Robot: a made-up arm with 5 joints.
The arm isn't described. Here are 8 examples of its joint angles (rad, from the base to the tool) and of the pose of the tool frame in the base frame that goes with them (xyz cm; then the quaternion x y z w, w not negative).
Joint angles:
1: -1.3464 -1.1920 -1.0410 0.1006 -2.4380
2: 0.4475 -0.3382 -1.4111 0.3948 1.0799
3: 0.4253 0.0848 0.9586 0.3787 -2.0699
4: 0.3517 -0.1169 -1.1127 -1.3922 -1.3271
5: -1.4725 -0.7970 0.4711 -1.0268 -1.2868
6: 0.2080 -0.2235 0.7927 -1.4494 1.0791
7: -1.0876 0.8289 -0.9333 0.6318 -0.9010
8: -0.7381 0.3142 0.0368 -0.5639 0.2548
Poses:
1: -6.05 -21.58 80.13 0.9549 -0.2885 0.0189 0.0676
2: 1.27 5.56 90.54 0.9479 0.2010 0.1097 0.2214
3: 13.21 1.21 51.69 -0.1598 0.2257 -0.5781 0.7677
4: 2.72 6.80 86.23 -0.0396 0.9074 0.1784 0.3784
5: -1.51 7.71 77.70 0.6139 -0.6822 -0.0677 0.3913
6: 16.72 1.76 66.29 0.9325 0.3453 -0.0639 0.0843
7: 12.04 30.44 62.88 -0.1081 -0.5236 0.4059 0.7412
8: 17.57 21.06 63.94 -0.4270 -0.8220 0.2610 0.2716
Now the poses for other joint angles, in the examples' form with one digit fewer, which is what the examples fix.
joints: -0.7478 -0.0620 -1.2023 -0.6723 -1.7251
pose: 0.7 6.1 89.5 0.601 -0.766 -0.196 0.118
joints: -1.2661 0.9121 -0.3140 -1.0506 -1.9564
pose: 6.8 28.5 60.1 0.490 -0.406 0.081 0.767
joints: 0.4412 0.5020 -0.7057 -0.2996 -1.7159
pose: 27.4 -5.1 74.6 -0.091 -0.676 -0.484 0.548
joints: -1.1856 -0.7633 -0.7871 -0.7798 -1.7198
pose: -6.2 -8.3 85.9 -0.778 0.588 0.221 0.027
